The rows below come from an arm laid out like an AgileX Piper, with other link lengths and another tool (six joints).
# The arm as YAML. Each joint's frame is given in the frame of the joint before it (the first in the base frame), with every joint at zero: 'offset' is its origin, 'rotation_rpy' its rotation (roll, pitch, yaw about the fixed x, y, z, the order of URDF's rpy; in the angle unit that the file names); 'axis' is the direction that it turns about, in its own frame. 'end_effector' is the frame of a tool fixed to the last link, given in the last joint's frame.
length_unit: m
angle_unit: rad
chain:
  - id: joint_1
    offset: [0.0, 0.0, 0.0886]
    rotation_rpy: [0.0, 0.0, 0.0]
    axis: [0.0, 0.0, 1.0]
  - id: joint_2
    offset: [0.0, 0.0, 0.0]
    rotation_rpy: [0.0, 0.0, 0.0]
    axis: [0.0, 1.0, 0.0]
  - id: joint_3
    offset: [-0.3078, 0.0, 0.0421]
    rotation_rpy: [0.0, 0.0, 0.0]
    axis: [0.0, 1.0, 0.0]
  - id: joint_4
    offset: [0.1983, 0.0, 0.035]
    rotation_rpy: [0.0, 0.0, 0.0]
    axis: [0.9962, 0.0, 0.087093]
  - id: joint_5
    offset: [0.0, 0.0, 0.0]
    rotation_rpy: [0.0, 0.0, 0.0]
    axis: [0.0, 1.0, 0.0]
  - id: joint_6
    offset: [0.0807, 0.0, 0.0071]
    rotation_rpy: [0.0, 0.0, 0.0]
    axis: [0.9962, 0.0, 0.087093]
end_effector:
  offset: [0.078, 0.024, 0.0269]
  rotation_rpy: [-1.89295, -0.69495, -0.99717]
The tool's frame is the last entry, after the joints.
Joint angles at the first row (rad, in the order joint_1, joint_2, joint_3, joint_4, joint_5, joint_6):
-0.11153, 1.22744, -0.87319, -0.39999, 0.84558, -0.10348
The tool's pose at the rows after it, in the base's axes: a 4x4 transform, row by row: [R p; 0 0 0 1], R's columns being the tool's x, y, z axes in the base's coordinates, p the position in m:
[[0.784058 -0.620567 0.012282 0.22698], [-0.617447 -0.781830 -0.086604 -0.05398], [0.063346 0.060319 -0.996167 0.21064], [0 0 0 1]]
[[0.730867 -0.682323 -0.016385 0.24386], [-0.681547 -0.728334 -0.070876 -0.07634], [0.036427 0.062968 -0.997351 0.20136], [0 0 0 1]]
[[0.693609 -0.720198 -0.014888 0.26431], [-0.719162 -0.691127 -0.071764 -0.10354], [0.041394 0.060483 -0.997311 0.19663], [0 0 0 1]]
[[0.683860 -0.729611 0.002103 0.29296], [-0.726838 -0.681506 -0.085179 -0.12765], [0.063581 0.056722 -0.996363 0.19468], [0 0 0 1]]
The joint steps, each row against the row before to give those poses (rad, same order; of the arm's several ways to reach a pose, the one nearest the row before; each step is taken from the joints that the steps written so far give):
-0.02866, 0.05971, -0.01585, -0.02982, -0.00483, 0.01779
-0.08469, 0.09207, -0.04094, 0.00421, -0.02615, 0.00899
-0.08728, 0.09266, -0.06446, 0.00208, -0.04388, -0.02128
-0.05139, 0.10500, -0.10034, 0.00000, -0.03765, -0.02916

